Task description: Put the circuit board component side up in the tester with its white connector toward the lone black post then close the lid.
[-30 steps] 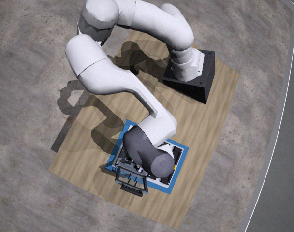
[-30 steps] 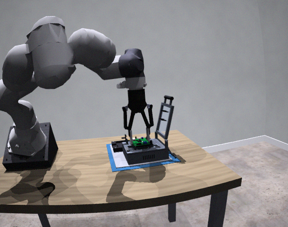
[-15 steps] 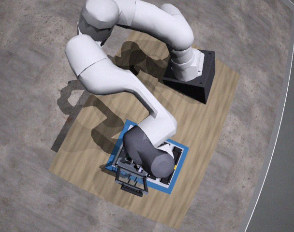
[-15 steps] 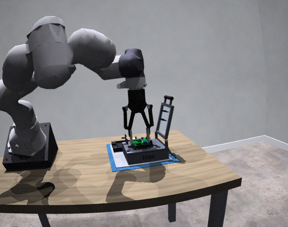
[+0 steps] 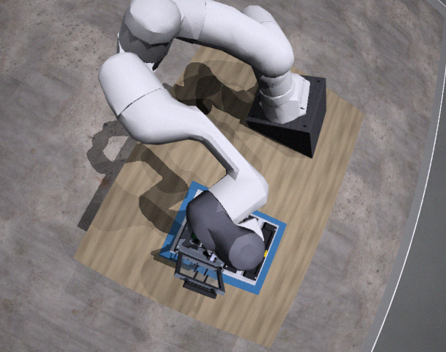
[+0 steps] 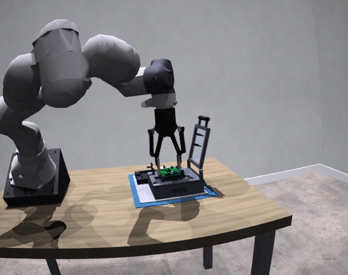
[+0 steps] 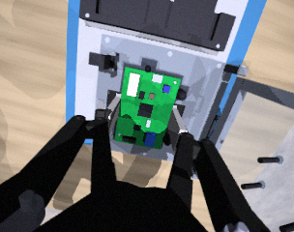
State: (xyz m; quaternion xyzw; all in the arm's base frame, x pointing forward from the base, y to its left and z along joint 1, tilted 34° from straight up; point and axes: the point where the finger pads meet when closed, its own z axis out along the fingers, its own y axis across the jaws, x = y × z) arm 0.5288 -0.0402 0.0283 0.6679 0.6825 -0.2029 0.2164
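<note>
Right now the green circuit board is 20 mm below my hand. Also, from my hand: tester lid 120 mm ahead, 80 mm above; tester 40 mm to the left, 30 mm ahead, 10 mm above.
</note>
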